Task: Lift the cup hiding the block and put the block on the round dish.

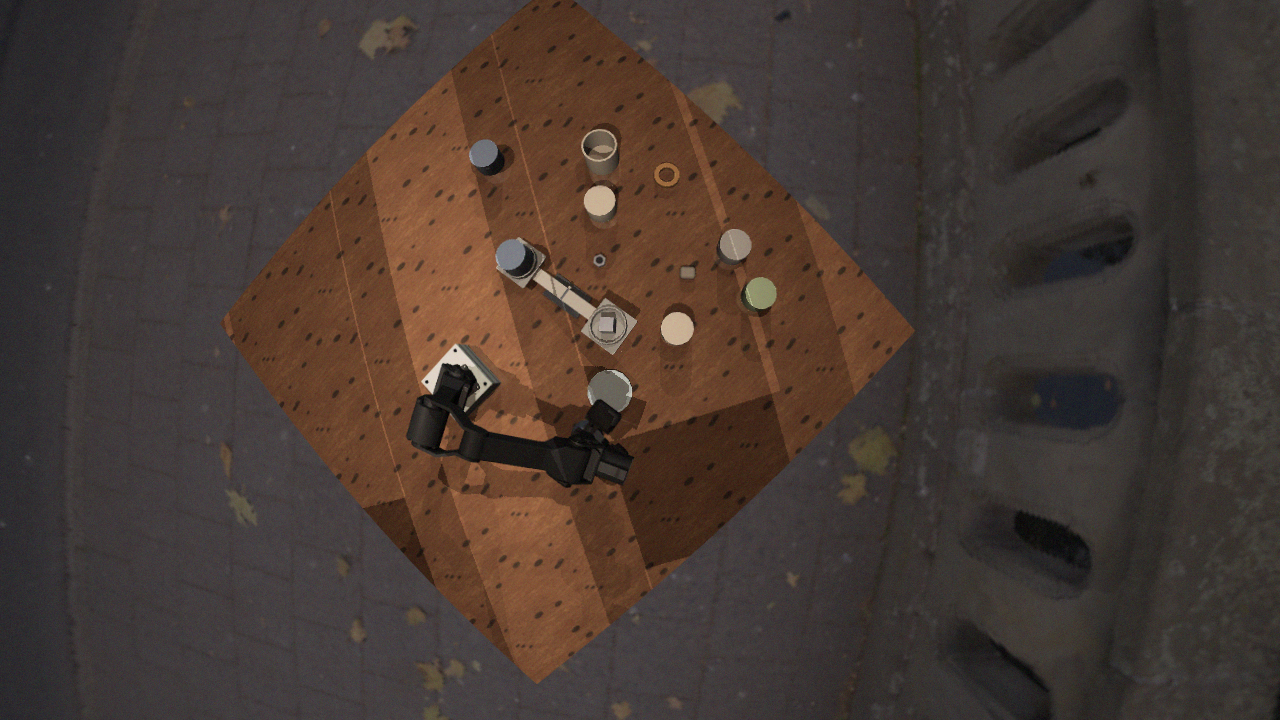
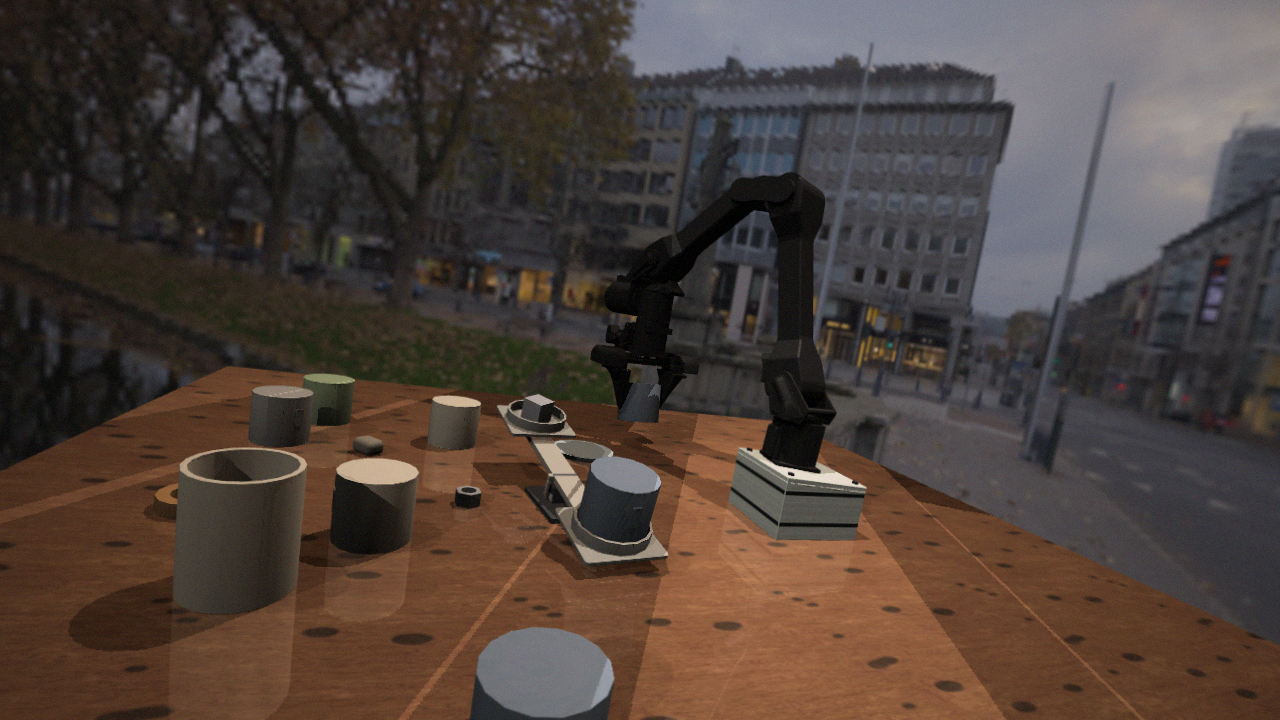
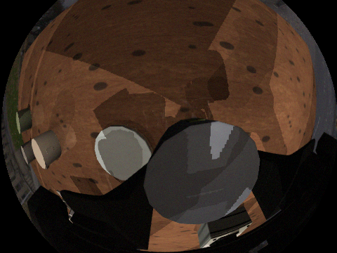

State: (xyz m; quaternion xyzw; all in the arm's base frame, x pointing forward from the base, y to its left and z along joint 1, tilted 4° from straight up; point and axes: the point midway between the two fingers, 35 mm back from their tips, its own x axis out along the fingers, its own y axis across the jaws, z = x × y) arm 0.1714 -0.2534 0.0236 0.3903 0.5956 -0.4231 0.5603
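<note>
Now: the grey block 17 cm ahead of my gripper tip, 18 cm to the left of it and 1 cm above it. Round my gripper tip: blue-grey cup (1 cm ahead, 2 cm to the right, 1 cm above); then round pale dish (9 cm ahead, 6 cm to the left, 7 cm below); then balance (13 cm ahead, 29 cm to the left, 3 cm below).
</note>
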